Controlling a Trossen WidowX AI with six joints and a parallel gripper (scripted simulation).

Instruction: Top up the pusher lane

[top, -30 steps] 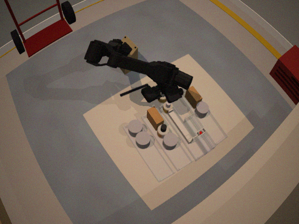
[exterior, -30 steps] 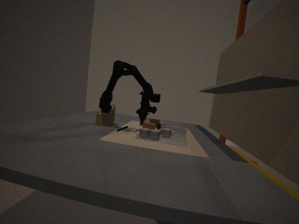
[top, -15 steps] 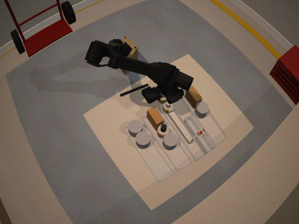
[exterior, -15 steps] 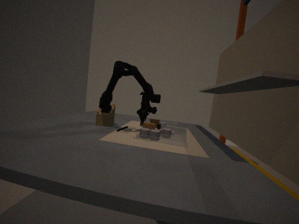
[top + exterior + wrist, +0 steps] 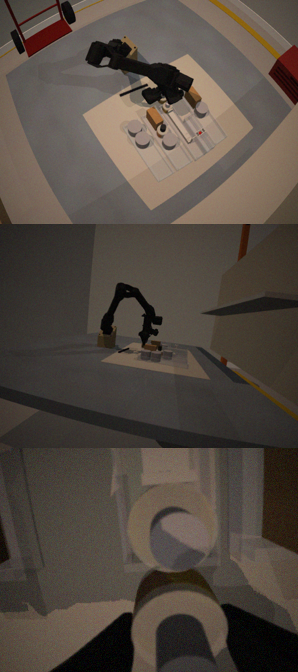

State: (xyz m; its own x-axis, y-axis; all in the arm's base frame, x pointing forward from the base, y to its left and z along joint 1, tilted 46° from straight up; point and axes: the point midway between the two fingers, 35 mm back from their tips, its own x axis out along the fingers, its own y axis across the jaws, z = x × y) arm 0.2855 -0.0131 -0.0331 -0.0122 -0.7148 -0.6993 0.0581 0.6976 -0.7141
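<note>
My gripper tip is now 10 cm short of the cream mat, 5 cm above it and 1 cm to the left of it. Round my gripper tip: black bar: 13 cm behind, 7 cm to the right, 4 cm below; then white pusher: 15 cm ahead, 2 cm to the left; then clear pusher lane: 19 cm ahead, 3 cm below, 1 cm to the left.
</note>
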